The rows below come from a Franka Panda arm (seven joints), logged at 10 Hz.
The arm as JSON. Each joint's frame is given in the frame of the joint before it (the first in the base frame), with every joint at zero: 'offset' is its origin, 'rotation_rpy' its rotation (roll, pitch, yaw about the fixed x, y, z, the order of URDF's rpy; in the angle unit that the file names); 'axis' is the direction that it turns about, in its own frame. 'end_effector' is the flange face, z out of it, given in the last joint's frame.
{
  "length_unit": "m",
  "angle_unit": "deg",
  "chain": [
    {
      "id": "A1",
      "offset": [
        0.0,
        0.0,
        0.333
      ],
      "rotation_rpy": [
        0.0,
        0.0,
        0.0
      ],
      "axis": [
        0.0,
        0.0,
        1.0
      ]
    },
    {
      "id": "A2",
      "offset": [
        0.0,
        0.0,
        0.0
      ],
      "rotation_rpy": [
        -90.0,
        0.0,
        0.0
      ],
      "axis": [
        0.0,
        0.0,
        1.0
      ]
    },
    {
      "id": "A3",
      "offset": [
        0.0,
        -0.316,
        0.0
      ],
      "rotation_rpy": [
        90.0,
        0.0,
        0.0
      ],
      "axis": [
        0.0,
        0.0,
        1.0
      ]
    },
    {
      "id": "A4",
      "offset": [
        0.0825,
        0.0,
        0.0
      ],
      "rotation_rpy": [
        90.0,
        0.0,
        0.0
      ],
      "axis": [
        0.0,
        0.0,
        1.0
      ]
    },
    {
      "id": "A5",
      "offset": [
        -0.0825,
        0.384,
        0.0
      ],
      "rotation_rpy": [
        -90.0,
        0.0,
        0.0
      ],
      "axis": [
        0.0,
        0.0,
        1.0
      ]
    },
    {
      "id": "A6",
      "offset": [
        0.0,
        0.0,
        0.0
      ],
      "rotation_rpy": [
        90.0,
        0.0,
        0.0
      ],
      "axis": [
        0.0,
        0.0,
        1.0
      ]
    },
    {
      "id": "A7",
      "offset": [
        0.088,
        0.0,
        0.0
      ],
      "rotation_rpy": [
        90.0,
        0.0,
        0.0
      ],
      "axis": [
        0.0,
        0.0,
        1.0
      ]
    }
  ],
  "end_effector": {
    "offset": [
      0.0,
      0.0,
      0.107
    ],
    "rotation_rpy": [
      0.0,
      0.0,
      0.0
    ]
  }
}
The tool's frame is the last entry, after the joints.
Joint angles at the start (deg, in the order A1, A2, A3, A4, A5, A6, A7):
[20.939 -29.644 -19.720 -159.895 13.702 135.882 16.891]
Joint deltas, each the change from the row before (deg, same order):
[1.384 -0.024 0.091 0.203 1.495 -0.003 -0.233]
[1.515 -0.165 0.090 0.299 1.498 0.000 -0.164]
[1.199 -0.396 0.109 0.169 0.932 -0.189 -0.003]
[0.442 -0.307 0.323 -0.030 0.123 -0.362 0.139]
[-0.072 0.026 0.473 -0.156 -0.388 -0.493 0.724]
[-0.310 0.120 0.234 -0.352 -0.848 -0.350 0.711]
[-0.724 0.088 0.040 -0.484 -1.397 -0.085 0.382]
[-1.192 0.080 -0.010 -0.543 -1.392 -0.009 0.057]
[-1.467 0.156 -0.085 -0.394 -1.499 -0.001 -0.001]
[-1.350 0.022 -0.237 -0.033 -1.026 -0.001 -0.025]
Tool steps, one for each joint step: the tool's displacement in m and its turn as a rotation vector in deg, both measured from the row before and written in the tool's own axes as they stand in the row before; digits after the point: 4 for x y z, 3 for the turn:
[-0.0033 -0.0088 0.0014 0.963 -0.575 -0.583]
[-0.0035 -0.0101 0.0003 1.096 -0.469 -0.689]
[-0.0039 -0.0082 -0.0003 0.785 -0.414 -0.703]
[-0.0033 -0.0041 0.0005 0.007 -0.366 -0.565]
[-0.0026 -0.0009 0.0024 -0.699 -0.503 0.132]
[-0.0017 0.0025 0.0033 -1.009 -0.406 0.304]
[0.0000 0.0060 0.0025 -1.213 0.011 0.166]
[0.0012 0.0087 0.0018 -1.131 0.168 0.335]
[0.0027 0.0100 0.0007 -1.116 0.327 0.524]
[0.0041 0.0086 -0.0024 -0.488 0.557 0.765]

